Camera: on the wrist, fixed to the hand. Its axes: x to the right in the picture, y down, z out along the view.
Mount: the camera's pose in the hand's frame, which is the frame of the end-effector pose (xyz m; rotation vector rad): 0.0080 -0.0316 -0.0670 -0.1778 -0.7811 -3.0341
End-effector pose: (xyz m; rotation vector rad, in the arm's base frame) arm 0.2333 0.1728 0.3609 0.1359 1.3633 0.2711
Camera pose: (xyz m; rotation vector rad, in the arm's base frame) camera 0.1729 0.1405 0.3317 -1.6583 -0.3647 -1.9297
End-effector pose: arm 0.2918 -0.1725 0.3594 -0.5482 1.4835 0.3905
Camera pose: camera 0.2549 -0.2371 0.3546 -1.6719 -1.0935 -1.4837
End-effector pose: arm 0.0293 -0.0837 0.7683 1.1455 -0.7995 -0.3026
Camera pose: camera 0.0873 -0.0551 0.7313 -0.7796 -0.9170 2.4732
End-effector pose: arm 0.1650 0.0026 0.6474 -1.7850 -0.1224 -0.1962
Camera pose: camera 0.1624 -0.0559 0.6935 0.0183 2.6051 1.1879
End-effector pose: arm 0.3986 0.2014 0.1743 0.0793 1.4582 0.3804
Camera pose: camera 0.3401 0.1624 0.1497 -1.6651 -0.4049 -1.7627
